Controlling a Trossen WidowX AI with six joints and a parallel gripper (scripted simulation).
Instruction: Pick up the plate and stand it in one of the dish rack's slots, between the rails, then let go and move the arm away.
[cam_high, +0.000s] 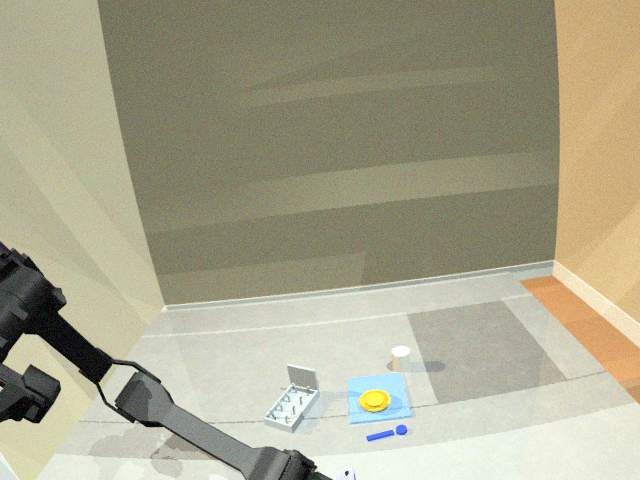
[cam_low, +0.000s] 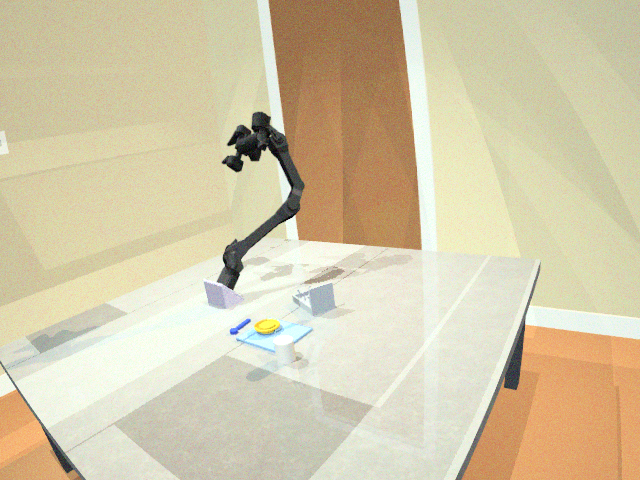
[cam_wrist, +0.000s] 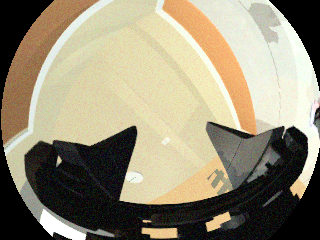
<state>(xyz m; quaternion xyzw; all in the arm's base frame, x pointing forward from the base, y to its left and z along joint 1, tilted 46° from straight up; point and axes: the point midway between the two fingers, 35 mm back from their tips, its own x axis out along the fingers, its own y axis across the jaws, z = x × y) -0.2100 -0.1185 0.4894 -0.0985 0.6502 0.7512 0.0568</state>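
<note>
My gripper tip is now 55 cm short of the yellow plate, 32 cm to the left of it and 43 cm above it. Round my gripper tip: white cup 69 cm ahead, 38 cm to the right, 43 cm below; then blue spoon 47 cm ahead, 35 cm to the right, 45 cm below; then grey dish rack 54 cm ahead, 13 cm to the right, 43 cm below.
</note>
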